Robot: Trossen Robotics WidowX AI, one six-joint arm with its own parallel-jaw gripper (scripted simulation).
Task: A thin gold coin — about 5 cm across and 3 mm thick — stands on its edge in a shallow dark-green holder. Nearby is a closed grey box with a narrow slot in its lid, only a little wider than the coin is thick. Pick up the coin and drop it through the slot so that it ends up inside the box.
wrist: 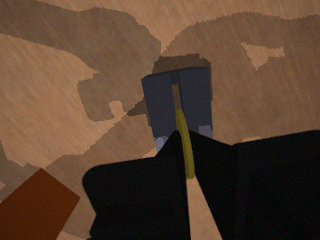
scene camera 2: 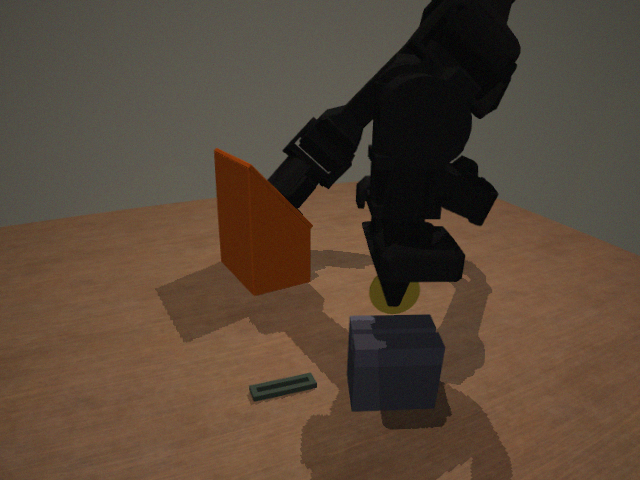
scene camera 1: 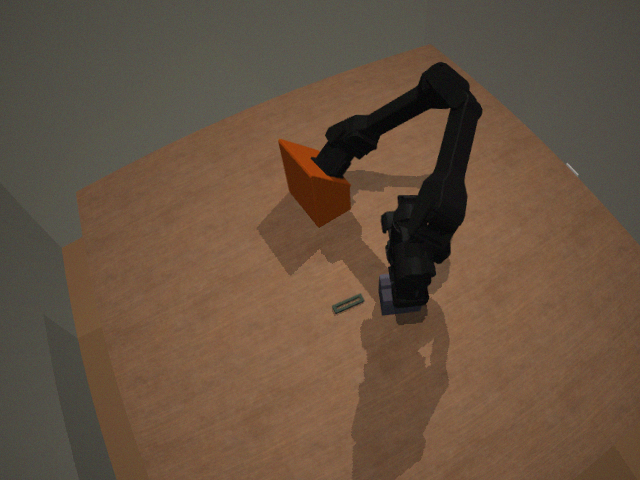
Labels:
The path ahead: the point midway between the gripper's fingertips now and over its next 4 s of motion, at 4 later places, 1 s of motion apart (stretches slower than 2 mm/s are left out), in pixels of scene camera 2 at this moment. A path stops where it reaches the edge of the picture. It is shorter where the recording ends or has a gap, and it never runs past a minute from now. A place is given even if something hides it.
The gripper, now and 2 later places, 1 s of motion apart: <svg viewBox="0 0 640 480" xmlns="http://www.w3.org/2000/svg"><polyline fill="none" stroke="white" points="392,304 396,308 395,319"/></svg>

